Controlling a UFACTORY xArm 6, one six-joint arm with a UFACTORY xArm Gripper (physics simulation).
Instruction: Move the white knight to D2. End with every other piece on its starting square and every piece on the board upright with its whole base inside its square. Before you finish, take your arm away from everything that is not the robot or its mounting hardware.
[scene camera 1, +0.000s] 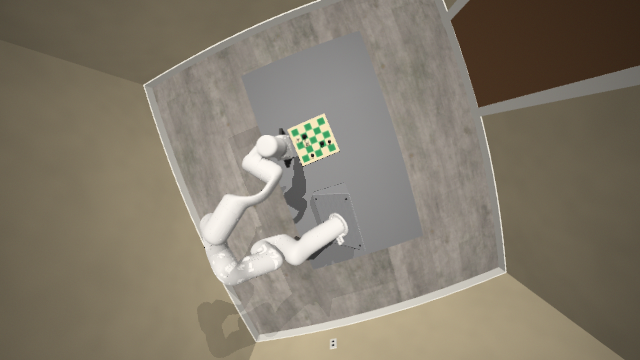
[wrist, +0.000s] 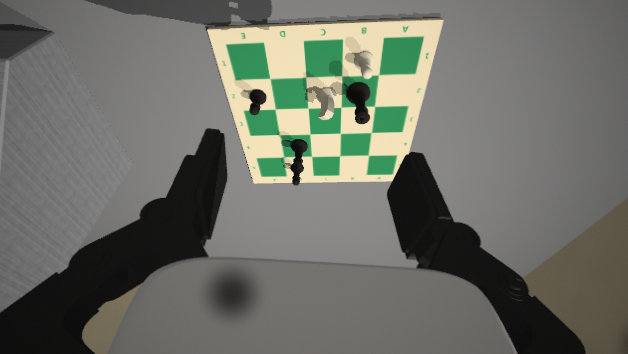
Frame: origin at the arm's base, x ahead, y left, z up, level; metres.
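Where they show: gripper, fingertip midpoint: (scene camera 1: 289, 148) (wrist: 314, 163); arm's base, origin of the base link: (scene camera 1: 338, 224).
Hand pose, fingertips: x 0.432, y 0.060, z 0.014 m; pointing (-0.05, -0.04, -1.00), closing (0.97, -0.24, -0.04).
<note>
Things, the pixels of their centre, and the offset from my fingertips. "spot": a spot on its surface instead. Level surfaces: height alone.
- white knight, body centre: (wrist: 326, 106) (scene camera 1: 307, 142) 0.004 m ahead, 0.072 m right, 0.160 m down
- cream board, body centre: (wrist: 325, 120) (scene camera 1: 313, 140) 0.001 m ahead, 0.106 m right, 0.183 m down
- small white piece, surface spot: (wrist: 365, 62) (scene camera 1: 297, 138) spot: 0.044 m ahead, 0.030 m right, 0.166 m down
- large black piece, body centre: (wrist: 360, 106) (scene camera 1: 303, 136) 0.039 m ahead, 0.070 m right, 0.153 m down
- E2, body centre: (wrist: 256, 104) (scene camera 1: 312, 155) 0.072 m back, 0.067 m right, 0.164 m down
- D4, body centre: (wrist: 298, 157) (scene camera 1: 321, 143) 0.034 m back, 0.142 m right, 0.158 m down
- grey table top, its level: 0.186 m down
The white knight (scene camera 1: 307, 143) (wrist: 326, 102) stands upright on C2 of the green and cream board (scene camera 1: 317, 131) (wrist: 286, 60). A small white piece (scene camera 1: 298, 140) (wrist: 365, 62) stands on B1. A large black piece (scene camera 1: 304, 136) (wrist: 359, 97) stands on B2, beside the knight. Smaller black pieces stand on E2 (scene camera 1: 312, 155) (wrist: 257, 100), D4 (scene camera 1: 322, 144) (wrist: 299, 146) and D5 (scene camera 1: 329, 142) (wrist: 297, 169). D2 is bare. My gripper (scene camera 1: 285, 148) (wrist: 314, 163) is open and empty, above the board's row-1 side, fingers spread wide, apart from the pieces.
The board lies on a grey table top (scene camera 1: 360, 115) (wrist: 500, 125). A grey metal mounting block (scene camera 1: 332, 207) (wrist: 55, 150) carries the arm's base, off the E side of the board. The arm (scene camera 1: 260, 190) bends out past the table's edge and over the floor.
</note>
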